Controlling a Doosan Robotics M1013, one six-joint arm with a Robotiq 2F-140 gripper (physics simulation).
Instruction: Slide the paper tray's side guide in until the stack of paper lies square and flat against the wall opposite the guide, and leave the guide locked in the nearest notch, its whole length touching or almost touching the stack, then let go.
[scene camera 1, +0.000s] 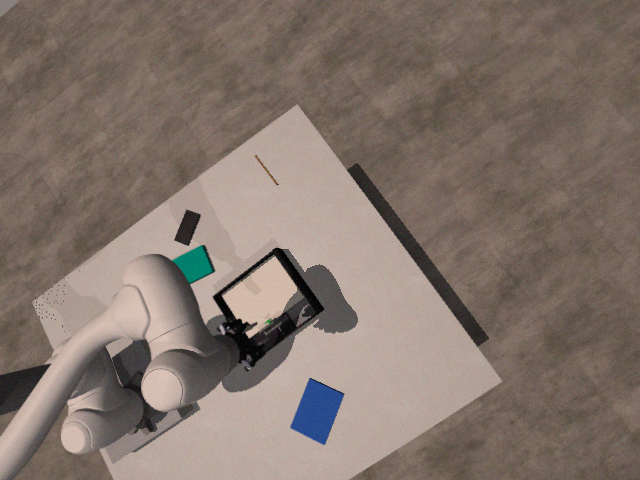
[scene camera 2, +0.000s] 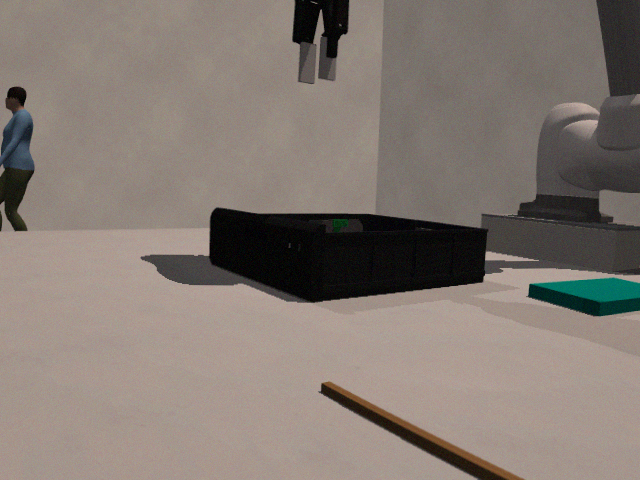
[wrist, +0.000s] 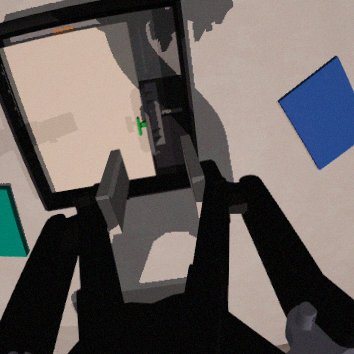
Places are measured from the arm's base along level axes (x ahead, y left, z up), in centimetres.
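Where they show: gripper, fingertip midpoint: (scene camera 1: 259, 333) (scene camera 2: 316, 81) (wrist: 153, 158); arm's base at its link origin: (scene camera 1: 136, 402) (scene camera 2: 565, 219).
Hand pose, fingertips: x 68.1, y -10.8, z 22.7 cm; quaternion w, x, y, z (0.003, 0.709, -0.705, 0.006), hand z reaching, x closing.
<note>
Each offset is from my fingertips to the top centre of the thing. "spot": to the spot under its first point.
The black paper tray {dy +8.8, dx -0.8, dz -21.8 cm} (scene camera 1: 310, 295) (scene camera 2: 403, 258) (wrist: 187, 100) stands on the table. The pale paper stack {dy +12.7, dx -1.4, dz -27.2 cm} (scene camera 1: 261, 289) (wrist: 85, 110) lies flat in it, its far edge along and roughly parallel to the wall opposite the guide. The dark side guide {spot: dy -0.7, dx -3.0, dz -29.2 cm} (scene camera 1: 279, 325) (wrist: 156, 120), with a green tab {spot: dy +2.7, dx -4.2, dz -24.2 cm} (scene camera 1: 268, 321) (scene camera 2: 340, 223) (wrist: 140, 126), stands beside the stack's other long edge. No wide gap shows there, but shadow makes exact contact hard to tell. My gripper (scene camera 1: 253, 339) (scene camera 2: 316, 63) (wrist: 153, 158) is partly open and empty, well above the tray and apart from the guide.
A teal block {dy +43.5, dx -21.3, dz -29.6 cm} (scene camera 1: 195, 264) (scene camera 2: 573, 295) (wrist: 11, 225) and a black block {dy +59.1, dx -11.5, dz -30.6 cm} (scene camera 1: 187, 227) lie beside the tray. A blue block {dy -36.3, dx -12.3, dz -30.6 cm} (scene camera 1: 317, 410) (wrist: 320, 112) lies on its guide side. A thin wooden stick {dy +55.6, dx +32.5, dz -30.7 cm} (scene camera 1: 266, 170) (scene camera 2: 413, 431) lies farther off. A person (scene camera 2: 19, 139) stands in the background.
</note>
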